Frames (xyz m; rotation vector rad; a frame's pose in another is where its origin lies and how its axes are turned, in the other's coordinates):
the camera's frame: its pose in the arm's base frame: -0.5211 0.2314 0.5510 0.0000 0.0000 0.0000
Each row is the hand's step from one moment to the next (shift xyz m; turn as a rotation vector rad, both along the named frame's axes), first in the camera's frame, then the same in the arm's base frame.
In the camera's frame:
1: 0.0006 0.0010 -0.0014 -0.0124 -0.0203 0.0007
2: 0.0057 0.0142 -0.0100 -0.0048 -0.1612 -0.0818
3: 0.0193 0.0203 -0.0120 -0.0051 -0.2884 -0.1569
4: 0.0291 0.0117 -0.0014 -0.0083 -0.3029 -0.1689
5: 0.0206 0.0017 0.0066 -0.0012 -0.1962 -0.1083
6: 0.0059 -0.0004 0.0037 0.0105 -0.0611 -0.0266
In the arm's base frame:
1: 0.0006 0.0010 -0.0014 -0.0124 -0.0203 0.0007
2: 0.0057 0.0142 -0.0100 -0.0048 -0.1612 -0.0818
3: 0.0193 0.0203 -0.0120 -0.0051 -0.2884 -0.1569
4: 0.0291 0.0117 -0.0014 -0.0083 -0.3029 -0.1689
5: 0.0206 0.0017 0.0066 -0.0012 -0.1962 -0.1083
6: 0.0059 -0.0004 0.0037 0.0105 -0.0611 -0.0266

